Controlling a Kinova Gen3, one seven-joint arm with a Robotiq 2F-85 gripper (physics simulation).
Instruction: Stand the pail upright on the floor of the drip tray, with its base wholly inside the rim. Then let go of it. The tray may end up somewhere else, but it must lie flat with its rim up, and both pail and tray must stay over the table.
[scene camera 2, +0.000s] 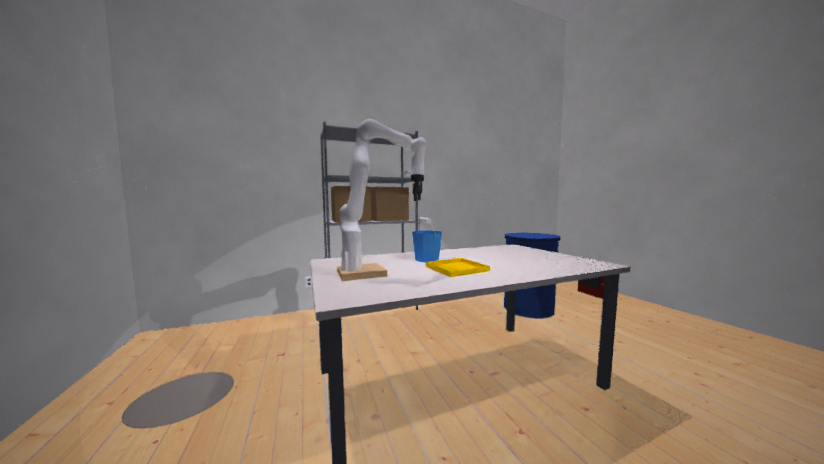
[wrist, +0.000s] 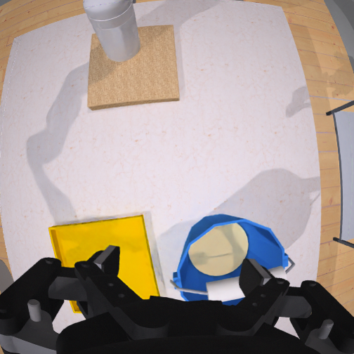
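Seen in the pictures: gripper, between the fingertips: (scene camera 2: 417, 200); arm's base, origin of its link: (scene camera 2: 352, 269).
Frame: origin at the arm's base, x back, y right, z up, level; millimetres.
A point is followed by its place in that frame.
Note:
The blue pail (scene camera 2: 426, 246) @[x -478, y -36, z 69 mm] (wrist: 265, 245) stands upright on the table, beside the drip tray and outside it. Its wire handle with a white grip (scene camera 2: 425, 219) @[x -496, y -71, z 230 mm] (wrist: 224, 289) is raised over the opening. The yellow drip tray (scene camera 2: 459, 267) @[x -550, y 179, z -27 mm] (wrist: 132, 245) lies flat with its rim up, and a gap separates it from the pail in the wrist view. My gripper (scene camera 2: 417, 199) @[x -413, y -38, z 343 mm] (wrist: 180, 266) is open and empty, pointing down, well above the pail and its handle. In the wrist view the fingers and gripper body hide parts of the tray and the pail's near side.
The arm's base stands on a wooden board (scene camera 2: 363, 273) @[x -21, y 92, z -4 mm] (wrist: 135, 82) on the white table (scene camera 2: 369, 293) @[x 39, y 302, z -31 mm] (wrist: 200, 145). A shelf rack (scene camera 2: 324, 172) with two brown boxes stands behind the table. A dark blue barrel (scene camera 2: 531, 299) stands on the floor behind the table's right part.

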